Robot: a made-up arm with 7 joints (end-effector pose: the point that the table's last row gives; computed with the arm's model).
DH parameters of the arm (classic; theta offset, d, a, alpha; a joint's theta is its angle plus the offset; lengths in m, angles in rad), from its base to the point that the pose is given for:
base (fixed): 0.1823 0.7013 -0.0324 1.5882
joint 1: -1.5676 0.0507 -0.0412 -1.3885
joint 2: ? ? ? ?
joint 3: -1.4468 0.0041 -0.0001 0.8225
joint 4: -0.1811 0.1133 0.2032 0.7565
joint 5: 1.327 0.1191 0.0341 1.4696
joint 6: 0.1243 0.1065 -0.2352 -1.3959
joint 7: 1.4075 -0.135 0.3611 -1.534
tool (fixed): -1.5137 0.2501 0 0
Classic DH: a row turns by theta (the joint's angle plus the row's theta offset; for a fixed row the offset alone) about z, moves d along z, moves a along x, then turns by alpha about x.
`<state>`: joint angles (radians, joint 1 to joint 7).
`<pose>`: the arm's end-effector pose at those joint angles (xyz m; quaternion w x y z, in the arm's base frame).
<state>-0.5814 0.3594 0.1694 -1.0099 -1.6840 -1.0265 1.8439</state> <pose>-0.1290 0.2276 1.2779 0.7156 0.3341 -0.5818 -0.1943</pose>
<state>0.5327 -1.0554 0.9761 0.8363 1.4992 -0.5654 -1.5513</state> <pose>0.0777 -0.0590 0.7298 0.8919 0.1913 -0.2572 0.3190</pose>
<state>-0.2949 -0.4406 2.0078 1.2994 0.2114 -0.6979 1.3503</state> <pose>-0.5258 -0.3792 0.2955 0.1355 -0.7831 -0.0661 0.6034</pose>
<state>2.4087 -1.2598 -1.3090 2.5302 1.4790 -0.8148 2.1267</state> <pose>0.6981 -0.1560 1.2145 0.3121 0.6683 0.6026 0.3048</pose>
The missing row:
joint 2: -0.0177 0.0631 0.0116 -1.5708
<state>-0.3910 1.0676 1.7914 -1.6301 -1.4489 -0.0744 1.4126</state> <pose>-0.1121 0.0616 1.1096 0.8902 0.3444 -0.2863 0.0828</pose>
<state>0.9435 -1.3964 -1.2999 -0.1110 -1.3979 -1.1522 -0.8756</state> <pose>0.1191 0.3176 0.5550 0.0677 0.4201 0.8341 0.3510</pose>
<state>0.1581 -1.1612 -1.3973 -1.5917 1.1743 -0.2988 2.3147</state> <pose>-0.7600 -0.1131 1.0656 0.2457 -0.4337 0.4981 0.7095</pose>
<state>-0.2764 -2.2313 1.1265 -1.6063 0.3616 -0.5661 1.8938</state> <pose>0.0984 0.7399 0.5592 0.7384 -0.2691 0.5882 0.1908</pose>
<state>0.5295 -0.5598 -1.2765 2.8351 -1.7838 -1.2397 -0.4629</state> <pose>-0.2364 0.2776 0.2921 0.4464 -0.8441 -0.0006 0.2971</pose>
